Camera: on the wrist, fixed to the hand. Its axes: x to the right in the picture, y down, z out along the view.
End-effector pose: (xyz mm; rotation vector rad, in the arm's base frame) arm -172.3 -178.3 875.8 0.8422 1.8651 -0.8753
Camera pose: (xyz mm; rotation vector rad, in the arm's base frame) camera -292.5 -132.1 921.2 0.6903 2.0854 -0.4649
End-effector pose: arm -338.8 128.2 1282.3 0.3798 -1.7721 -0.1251
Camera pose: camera -223.5 56.4 1295.7 0.1334 -1.5525 -0.4060
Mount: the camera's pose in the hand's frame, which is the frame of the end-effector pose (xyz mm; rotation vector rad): 13.6 -85.2 -105.8 -0.3615 0.1586 -0.0111
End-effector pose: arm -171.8 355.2 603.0 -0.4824 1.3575 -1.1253
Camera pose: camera -301.4 340.2 643.2 -0.6722 1.7109 -0.9437
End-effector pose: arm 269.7 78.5 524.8 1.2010 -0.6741 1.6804
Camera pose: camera 301.9 206.9 491.4 0.8066 -0.8280 1.5440
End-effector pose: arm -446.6 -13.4 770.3 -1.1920 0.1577 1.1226
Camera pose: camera -329.5 -83.6 772.3 -1.6031 0.0699 1.0741
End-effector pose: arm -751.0 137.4 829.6 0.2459 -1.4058 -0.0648
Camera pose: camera -636.4 65.9 809.8 -0.0410 -1.2102 -0.2994
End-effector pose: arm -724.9 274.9 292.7 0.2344 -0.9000 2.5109
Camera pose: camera -696.9 405.1 262.8 -0.0750 -1.2550 2.2662
